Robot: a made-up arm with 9 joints. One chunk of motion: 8 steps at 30 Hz.
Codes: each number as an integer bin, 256 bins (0 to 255) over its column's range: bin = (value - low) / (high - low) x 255, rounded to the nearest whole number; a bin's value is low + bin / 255 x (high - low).
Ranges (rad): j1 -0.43..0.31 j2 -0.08..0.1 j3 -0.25..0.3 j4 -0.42..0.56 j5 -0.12..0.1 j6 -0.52..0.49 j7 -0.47..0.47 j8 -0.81..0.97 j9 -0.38..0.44
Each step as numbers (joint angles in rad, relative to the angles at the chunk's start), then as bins.
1 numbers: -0.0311 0.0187 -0.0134 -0.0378 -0.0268 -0.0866 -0.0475 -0.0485 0.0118
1 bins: 137 140 110 99 108 109 115 109 122
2 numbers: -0.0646 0.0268 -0.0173 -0.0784 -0.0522 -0.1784 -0.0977 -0.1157 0.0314
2 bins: 126 151 108 89 79 86 101 99 128
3 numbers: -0.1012 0.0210 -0.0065 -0.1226 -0.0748 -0.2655 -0.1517 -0.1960 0.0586
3 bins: 113 143 113 77 52 64 86 88 136
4 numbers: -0.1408 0.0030 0.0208 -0.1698 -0.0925 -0.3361 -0.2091 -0.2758 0.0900
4 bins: 100 118 126 65 32 46 71 77 146
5 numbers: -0.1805 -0.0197 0.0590 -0.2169 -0.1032 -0.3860 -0.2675 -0.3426 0.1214
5 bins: 86 85 143 53 19 34 55 67 156
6 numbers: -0.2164 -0.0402 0.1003 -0.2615 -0.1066 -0.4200 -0.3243 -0.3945 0.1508
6 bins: 74 56 162 41 16 25 40 60 165
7 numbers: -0.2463 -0.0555 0.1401 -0.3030 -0.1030 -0.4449 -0.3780 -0.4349 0.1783
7 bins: 63 35 181 30 20 19 25 54 174
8 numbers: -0.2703 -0.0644 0.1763 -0.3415 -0.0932 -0.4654 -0.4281 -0.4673 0.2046
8 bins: 55 22 198 20 31 14 11 49 182
